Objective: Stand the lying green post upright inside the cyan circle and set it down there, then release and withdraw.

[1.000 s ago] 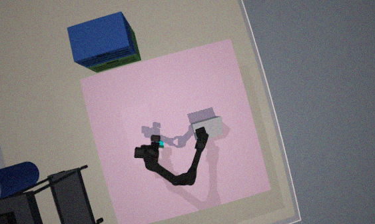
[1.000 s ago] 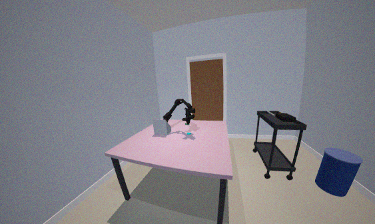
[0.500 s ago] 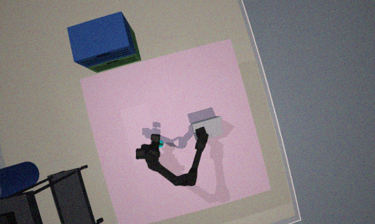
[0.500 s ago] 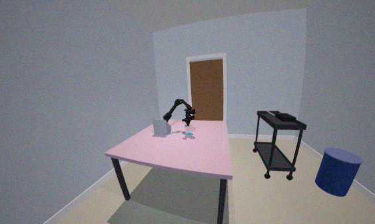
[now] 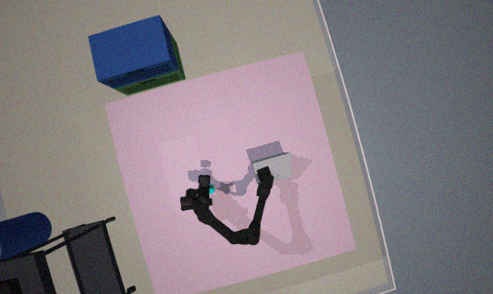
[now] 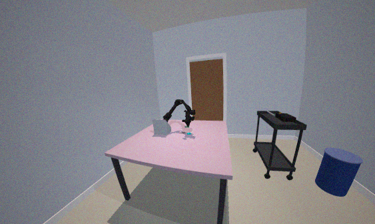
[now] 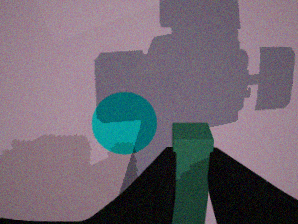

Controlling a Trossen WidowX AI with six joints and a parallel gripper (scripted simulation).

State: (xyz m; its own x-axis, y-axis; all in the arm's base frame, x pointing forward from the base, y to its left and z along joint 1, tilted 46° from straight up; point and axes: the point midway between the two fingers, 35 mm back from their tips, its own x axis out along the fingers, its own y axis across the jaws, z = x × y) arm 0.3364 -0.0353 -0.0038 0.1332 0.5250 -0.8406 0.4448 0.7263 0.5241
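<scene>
My gripper tip is now 110 mm above the cyan circle and 30 mm to the right of it. The rest, counted from my gripper tip: green post 20 mm behind, 10 mm to the left.
</scene>
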